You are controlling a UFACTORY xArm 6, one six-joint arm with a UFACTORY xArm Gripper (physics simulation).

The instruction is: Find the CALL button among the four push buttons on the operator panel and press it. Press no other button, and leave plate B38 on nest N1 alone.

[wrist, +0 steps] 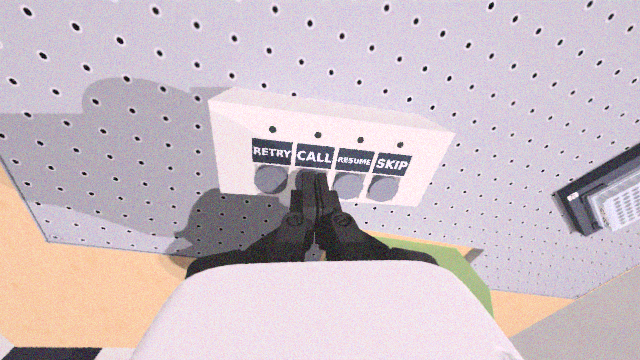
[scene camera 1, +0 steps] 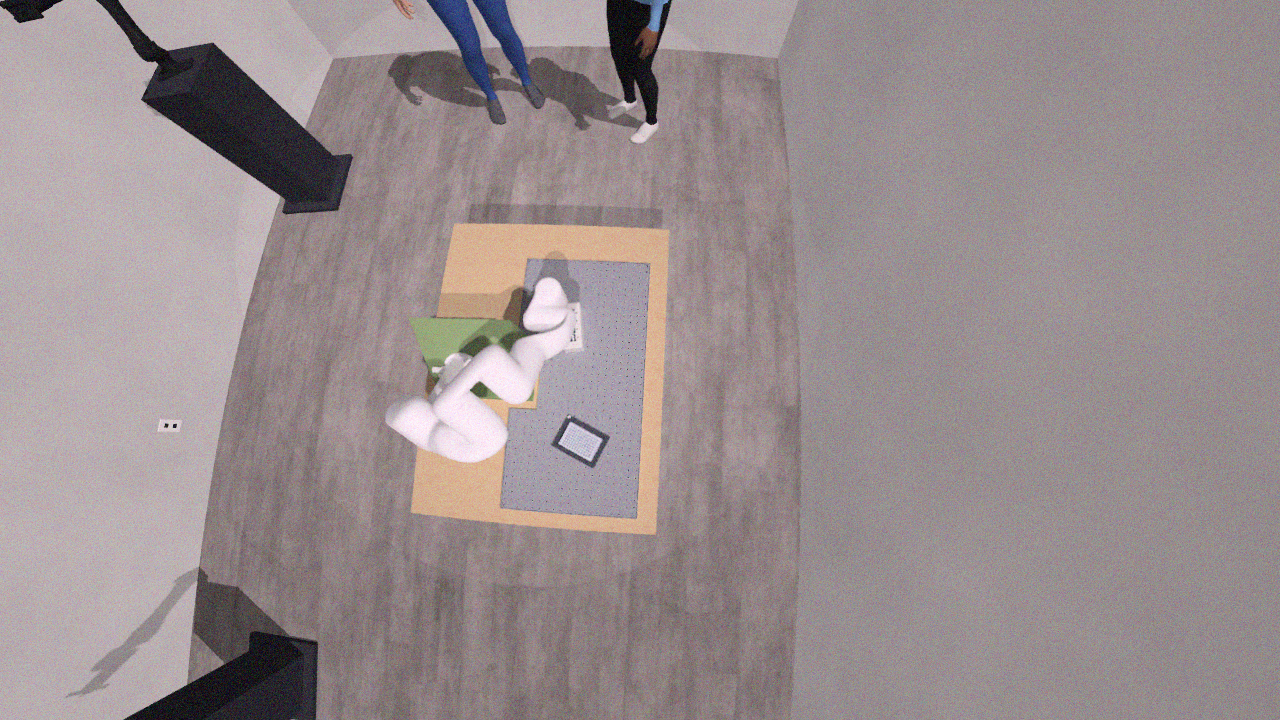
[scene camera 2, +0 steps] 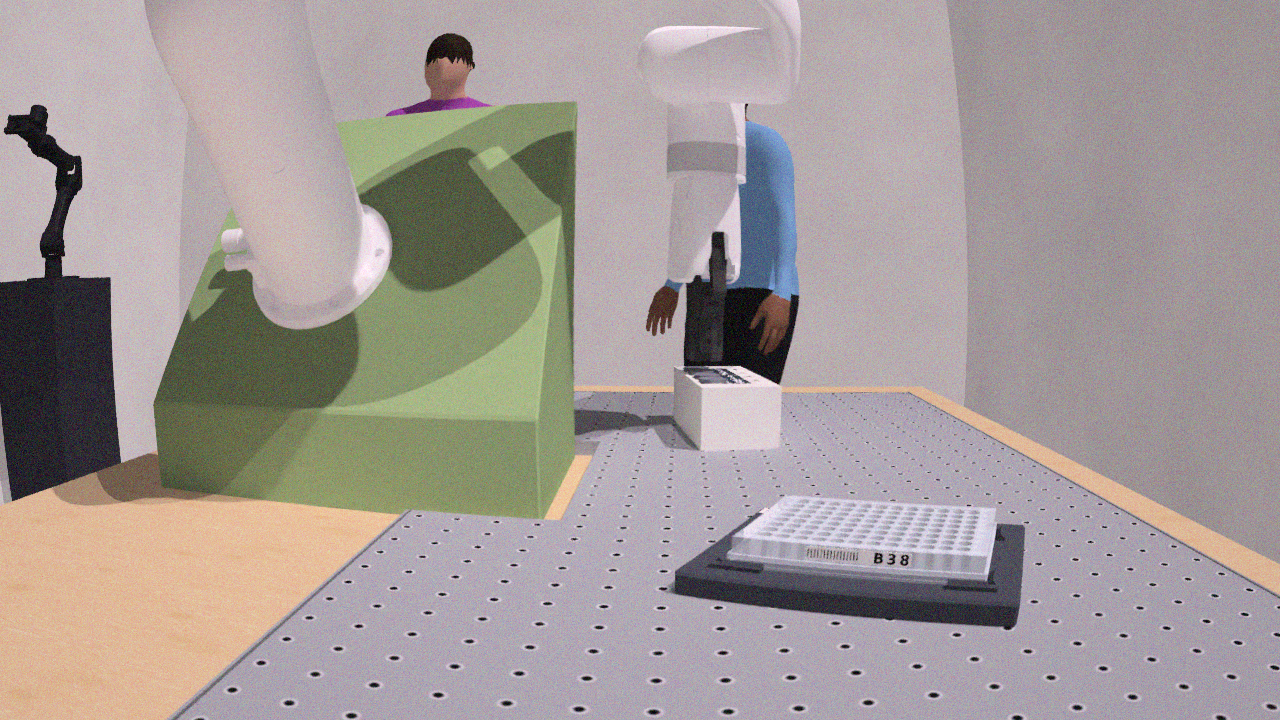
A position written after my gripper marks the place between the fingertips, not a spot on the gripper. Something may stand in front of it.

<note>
I see my gripper (scene camera 2: 703,360), a plate B38 (scene camera 2: 915,543), an operator panel (scene camera 2: 745,413) and a nest N1 (scene camera 2: 847,596).
The plate B38 shows as well in scene camera 1 (scene camera 1: 578,440). My gripper also shows in the wrist view (wrist: 312,189). The operator panel also shows in the wrist view (wrist: 250,128).
</note>
